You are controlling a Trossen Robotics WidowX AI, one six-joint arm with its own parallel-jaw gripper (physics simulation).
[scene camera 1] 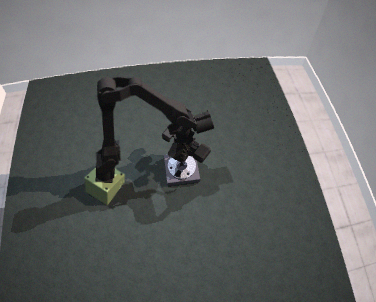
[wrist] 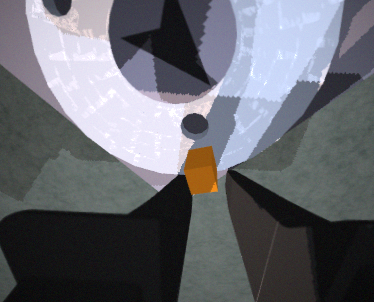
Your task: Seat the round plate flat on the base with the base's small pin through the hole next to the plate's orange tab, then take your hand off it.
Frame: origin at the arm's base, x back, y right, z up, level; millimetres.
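Seen in the pictures: gripper, fingertip midpoint: [scene camera 1: 188,152] [wrist: 209,177]; arm's base, origin of the base link: [scene camera 1: 104,175].
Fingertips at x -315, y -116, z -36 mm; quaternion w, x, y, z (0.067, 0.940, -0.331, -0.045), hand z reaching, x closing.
Pixels of each thing's middle, then the offset from my fingertips to it. "*": a spot on its surface instead. Level surfaces: height alone.
- round whitish plate, body centre: [wrist: 169,41] [scene camera 1: 181,164] dx +26, dy +61, dz +15 mm
- square grey base, body centre: [wrist: 178,40] [scene camera 1: 181,167] dx +27, dy +61, dz -4 mm
- plate's orange tab, body centre: [wrist: 202,169] dx +9, dy +19, dz +21 mm
- dark round hole, surface spot: [wrist: 195,123] * dx +12, dy +29, dz -1 mm
- dark hole, surface spot: [wrist: 55,6] * dx -2, dy +98, dz +1 mm
- dark green floor mat, its level: dz -25 mm
The round whitish plate [scene camera 1: 191,168] [wrist: 75,100] lies over the square grey base [scene camera 1: 183,182] [wrist: 12,35]; whether it is fully flat cannot be told. In the wrist view the plate's orange tab [wrist: 201,170] is at its near edge, with a dark round hole [wrist: 195,123] just inward of it. No pin can be made out in that hole. A grey round centre [wrist: 220,42] with a black arrow shape shows within the plate. My gripper [scene camera 1: 183,163] [wrist: 209,177] is nearly shut and empty, with a narrow gap. Its fingertips are around the tab's near end, not gripping it.
The arm stands on a yellow-green block [scene camera 1: 106,193] to the left of the base. Another dark hole [wrist: 57,6] shows at the wrist view's upper left. The dark green floor mat [scene camera 1: 225,240] surrounds the base, with pale tiles [scene camera 1: 320,140] beyond it on the right.
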